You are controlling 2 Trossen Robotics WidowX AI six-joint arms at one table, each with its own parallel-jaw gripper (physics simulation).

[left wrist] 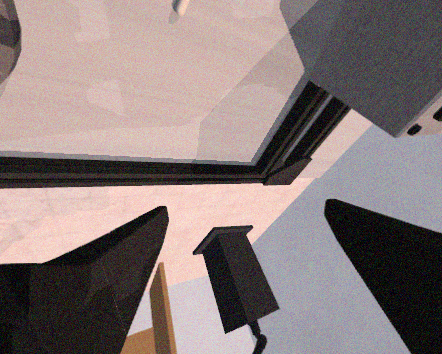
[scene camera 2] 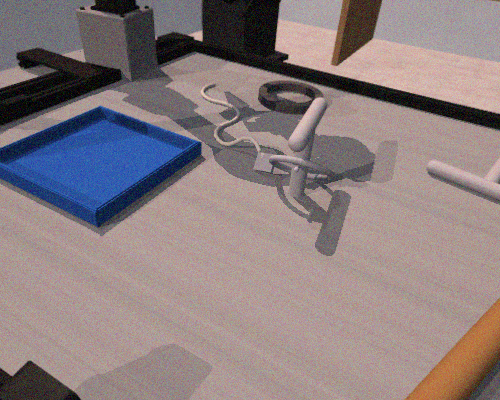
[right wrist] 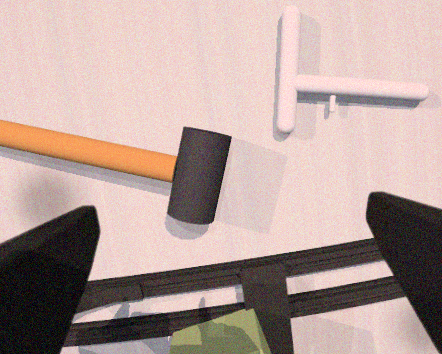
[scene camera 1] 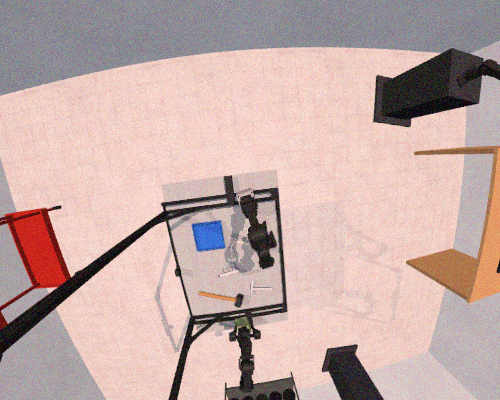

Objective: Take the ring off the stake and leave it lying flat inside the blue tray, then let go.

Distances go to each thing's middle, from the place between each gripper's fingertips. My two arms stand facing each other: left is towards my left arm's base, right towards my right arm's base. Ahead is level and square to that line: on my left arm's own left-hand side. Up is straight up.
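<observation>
Blue tray (scene camera 2: 94,165): 49 cm to the left of my right hand, 23 cm behind it, 26 cm below it. Pale grey ring (scene camera 2: 265,162): 27 cm to the left of my right hand, 10 cm behind it, 24 cm below it. Relative to the hammer with orange handle (scene camera 2: 464,364), my right gripper is 24 cm above it, 15 cm beyond it and 1 cm to the left of it.
Hammer with orange handle: 620 mm to the right of my left hand, 290 mm behind it, 110 mm below it. Pale grey ring: 330 mm to the right of my left hand, 230 mm behind it, 100 mm below it. Blue tray: 120 mm to the right of my left hand, 370 mm behind it, 120 mm below it.
</observation>
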